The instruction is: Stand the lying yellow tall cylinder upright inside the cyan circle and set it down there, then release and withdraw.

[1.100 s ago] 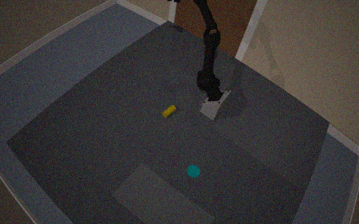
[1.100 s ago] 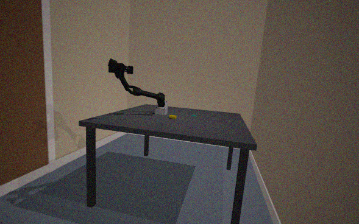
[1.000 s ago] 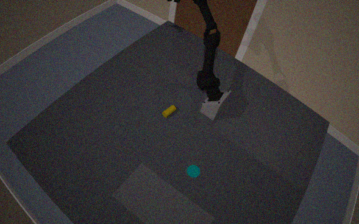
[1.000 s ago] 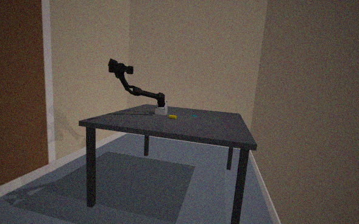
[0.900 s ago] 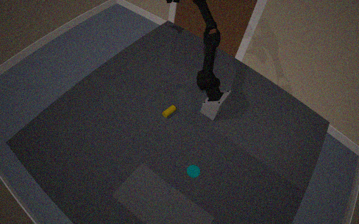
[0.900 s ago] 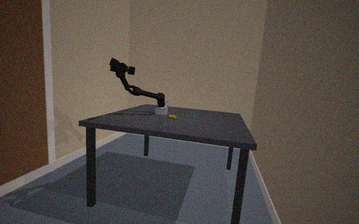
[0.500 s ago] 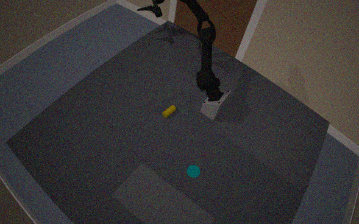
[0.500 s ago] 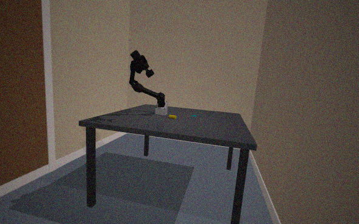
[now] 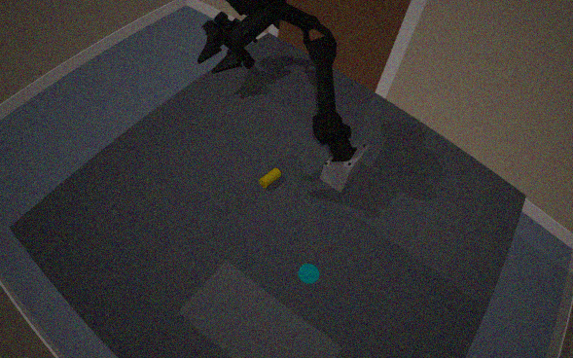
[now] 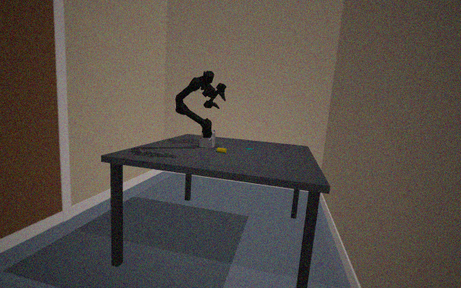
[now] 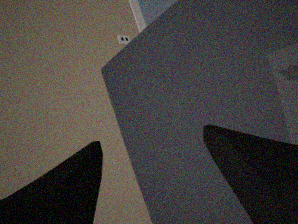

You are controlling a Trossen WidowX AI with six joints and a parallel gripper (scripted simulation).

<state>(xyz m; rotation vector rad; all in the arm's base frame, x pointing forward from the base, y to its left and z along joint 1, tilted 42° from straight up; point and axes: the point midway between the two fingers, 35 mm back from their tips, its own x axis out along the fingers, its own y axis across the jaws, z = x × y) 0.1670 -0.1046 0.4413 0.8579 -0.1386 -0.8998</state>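
The yellow tall cylinder is 33 cm below my gripper tip, 22 cm to the left of it and 2 cm behind it. The rest, counted from my gripper tip: cyan circle: 48 cm to the left, 35 cm below, 17 cm ahead.
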